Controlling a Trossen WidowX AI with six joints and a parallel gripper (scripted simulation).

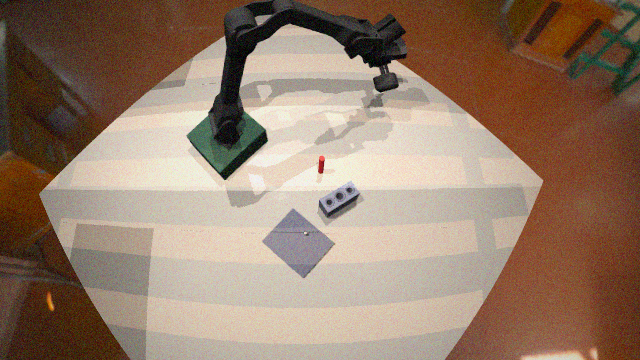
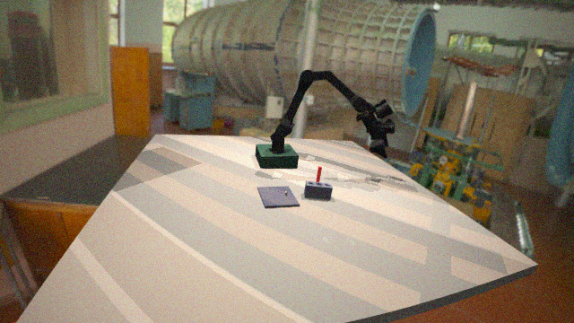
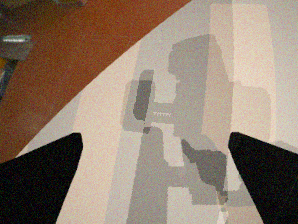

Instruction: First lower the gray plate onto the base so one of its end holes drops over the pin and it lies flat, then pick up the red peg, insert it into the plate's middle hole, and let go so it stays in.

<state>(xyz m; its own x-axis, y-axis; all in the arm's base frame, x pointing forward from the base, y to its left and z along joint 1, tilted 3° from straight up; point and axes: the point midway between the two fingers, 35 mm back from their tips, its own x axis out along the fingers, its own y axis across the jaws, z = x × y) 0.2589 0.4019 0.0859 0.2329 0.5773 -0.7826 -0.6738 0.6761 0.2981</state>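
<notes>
Now: the gray plate 80 mm ahead of my gripper tip, 390 mm to the right of it and 100 mm below it. The rest, counted from my gripper tip: red peg 10 mm behind, 340 mm to the right, 100 mm below; then base 50 mm ahead, 530 mm to the right, 130 mm below.
</notes>
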